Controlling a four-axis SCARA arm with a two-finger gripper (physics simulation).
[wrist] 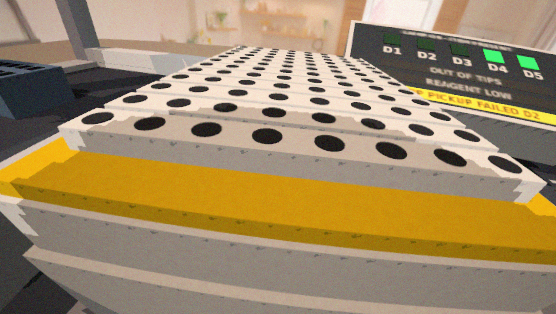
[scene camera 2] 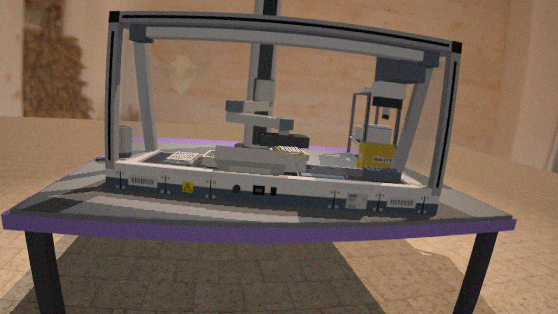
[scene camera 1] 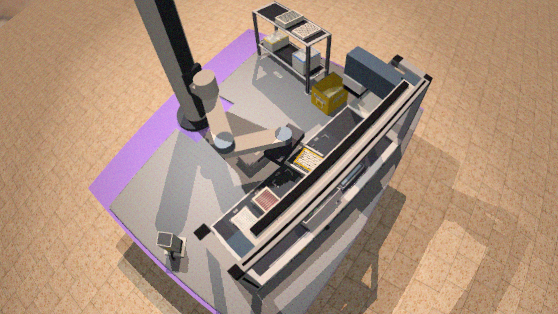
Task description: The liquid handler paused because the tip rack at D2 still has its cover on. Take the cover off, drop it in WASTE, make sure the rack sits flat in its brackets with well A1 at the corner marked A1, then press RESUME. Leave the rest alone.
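Places are measured from the arm's base along level axes (x ahead, y left, z up), in metres.
Pixels of known places: gripper, between the fingertips: (scene camera 2: 291, 157); arm's base, origin of its link: (scene camera 1: 198, 112).
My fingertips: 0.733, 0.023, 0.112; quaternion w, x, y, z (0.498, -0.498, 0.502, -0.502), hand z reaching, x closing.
For each thing: its middle in the pictures, then the offset to it from my fingertips, as dx, dy, dz. "spot": a spot on its surface instead.
- tip rack, middle of its body: (wrist: 289, 148) (scene camera 2: 289, 158) (scene camera 1: 311, 164) -0.024, +0.000, -0.009
- yellow WASTE bin, middle of its body: (scene camera 2: 378, 161) (scene camera 1: 330, 93) -0.168, +0.419, -0.031
- display, a spot on its surface: (wrist: 480, 75) spot: +0.081, -0.153, +0.018
- red-topped rack, middle of its body: (scene camera 2: 217, 158) (scene camera 1: 269, 203) -0.071, -0.239, -0.031
- frame's top beam, a spot on its surface: (scene camera 2: 285, 27) spot: +0.193, -0.093, +0.375
- shelf unit, a spot on its surface: (scene camera 1: 308, 75) spot: -0.289, +0.398, +0.049
The tip rack (scene camera 1: 310, 159) (scene camera 2: 294, 150) (wrist: 280, 96) is uncovered, with a white holed top, a yellow band and grey sides. My gripper (scene camera 1: 300, 156) (scene camera 2: 287, 145) is shut on it; its fingers are mostly hidden. The rack is over the middle of the deck, behind the display housing (scene camera 2: 250, 159). I cannot tell whether it touches the brackets. The corner mark A1 is not readable. The yellow WASTE bin (scene camera 1: 328, 100) (scene camera 2: 376, 156) has a pale shape inside. In the wrist view the display (wrist: 480, 75) reads "PICKUP FAILED D2", with D4 and D5 lit green. RESUME is not visible.
A red-topped rack (scene camera 1: 266, 199) and a white plate (scene camera 1: 245, 218) (scene camera 2: 183, 157) are on the deck. A dark blue block (scene camera 2: 381, 174) (wrist: 30, 87) is near the WASTE bin. The frame's top beam (scene camera 1: 345, 167) (scene camera 2: 285, 27) spans the deck. A shelf unit (scene camera 1: 308, 75) stands behind.
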